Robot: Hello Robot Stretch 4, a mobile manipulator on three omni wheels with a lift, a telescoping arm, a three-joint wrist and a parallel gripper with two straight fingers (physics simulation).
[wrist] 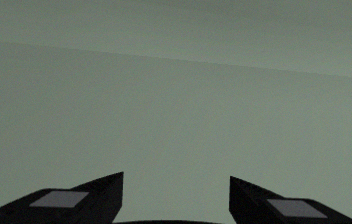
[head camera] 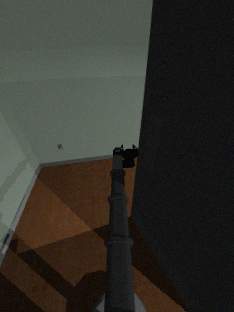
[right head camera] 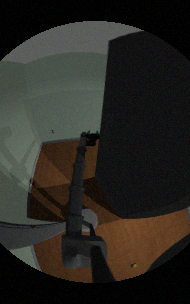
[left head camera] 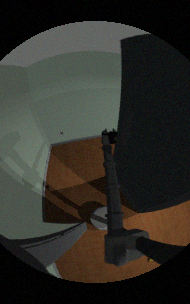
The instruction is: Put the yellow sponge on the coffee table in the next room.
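A small yellow object [right head camera: 133,265], which looks like the yellow sponge, lies on the wooden floor near the bottom of the right head view, to the right of the robot's body. A tiny yellow speck also shows beside the mast in the left head view. My gripper [head camera: 129,148] [left head camera: 109,134] [right head camera: 91,136] [wrist: 176,190] is open and empty, at the end of the extended arm, far from the yellow object. Pale green wall shows between and beyond its fingers in the wrist view. The coffee table does not show in these views.
A tall dark panel [head camera: 187,125] [left head camera: 152,125] [right head camera: 142,125] stands close to the right of the arm and gripper. Pale green walls [head camera: 75,110] meet in a corner ahead, left. A grey edge, perhaps a door frame [left head camera: 60,246] [right head camera: 35,236], is close at the lower left.
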